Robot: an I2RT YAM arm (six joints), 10 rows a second.
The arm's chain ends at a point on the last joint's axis. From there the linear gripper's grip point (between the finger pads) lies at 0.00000 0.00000 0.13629 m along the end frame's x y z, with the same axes.
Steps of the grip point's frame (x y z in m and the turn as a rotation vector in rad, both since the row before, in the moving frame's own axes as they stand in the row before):
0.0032 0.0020 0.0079 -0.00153 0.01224 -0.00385
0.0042 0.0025 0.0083 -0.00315 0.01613 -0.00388
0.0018 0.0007 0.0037 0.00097 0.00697 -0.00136
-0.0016 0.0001 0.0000 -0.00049 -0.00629 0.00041
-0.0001 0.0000 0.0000 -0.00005 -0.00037 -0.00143
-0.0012 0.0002 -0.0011 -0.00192 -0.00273 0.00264
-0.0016 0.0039 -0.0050 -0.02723 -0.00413 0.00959
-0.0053 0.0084 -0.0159 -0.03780 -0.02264 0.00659
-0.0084 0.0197 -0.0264 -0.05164 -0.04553 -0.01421
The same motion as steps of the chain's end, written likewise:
0.0015 0.0018 0.0079 -0.00153 0.01224 -0.00385
0.0020 0.0021 0.0083 -0.00315 0.01613 -0.00388
0.0009 0.0008 0.0037 0.00097 0.00697 -0.00136
-0.0007 0.0000 0.0000 -0.00049 -0.00629 0.00041
0.0000 0.0000 0.0000 -0.00005 -0.00037 -0.00143
-0.0008 -0.0001 -0.0011 -0.00192 -0.00273 0.00264
-0.0010 0.0002 -0.0049 -0.02723 -0.00413 0.00959
-0.0022 0.0033 -0.0158 -0.03780 -0.02264 0.00659
-0.0022 0.0126 -0.0261 -0.05164 -0.04553 -0.01421

